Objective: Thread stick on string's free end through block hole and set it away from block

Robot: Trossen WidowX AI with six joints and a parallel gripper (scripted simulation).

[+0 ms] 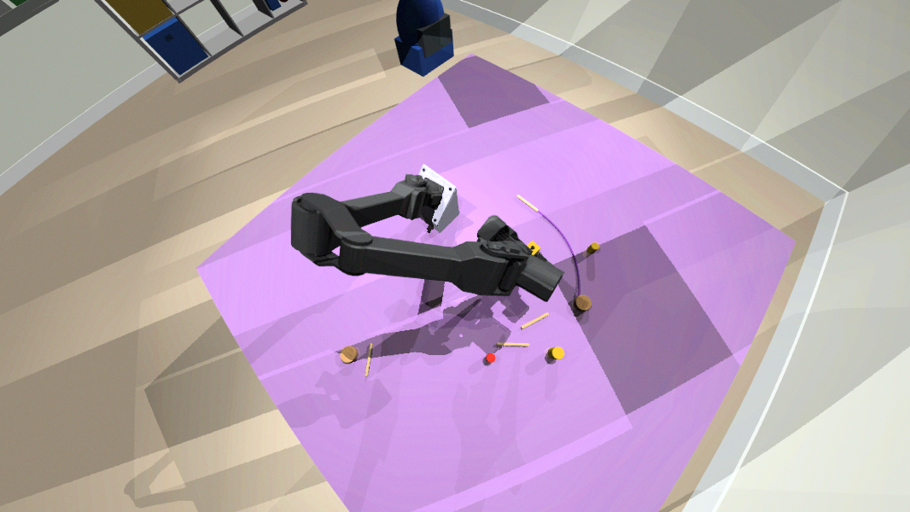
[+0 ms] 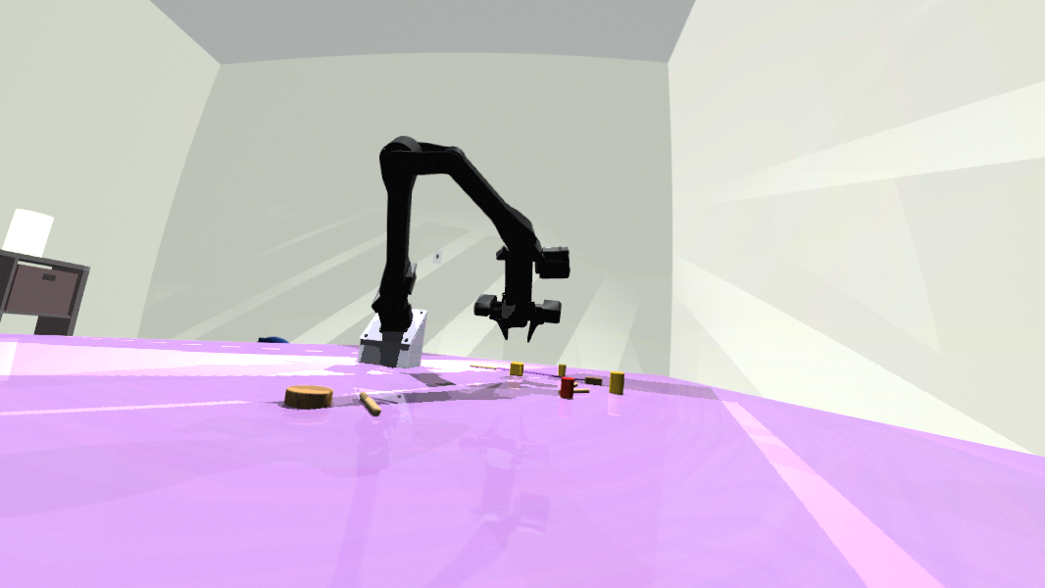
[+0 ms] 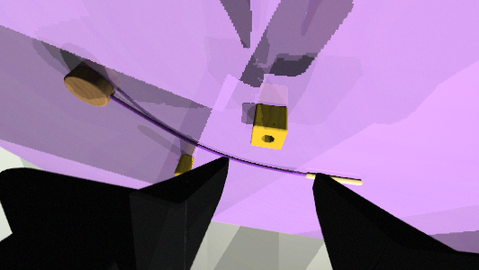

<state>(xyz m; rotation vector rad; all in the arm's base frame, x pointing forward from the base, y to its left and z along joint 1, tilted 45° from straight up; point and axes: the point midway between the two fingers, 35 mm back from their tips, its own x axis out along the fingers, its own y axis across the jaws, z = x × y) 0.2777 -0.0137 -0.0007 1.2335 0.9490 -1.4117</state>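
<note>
Now: the yellow wooden block 70 mm below my gripper tip, 40 mm to the left of it and 10 mm ahead of it. Round my gripper tip: thin stick (170 mm to the left, 80 mm below, 70 mm behind); then red piece (240 mm to the right, 70 mm below, 70 mm ahead).
</note>
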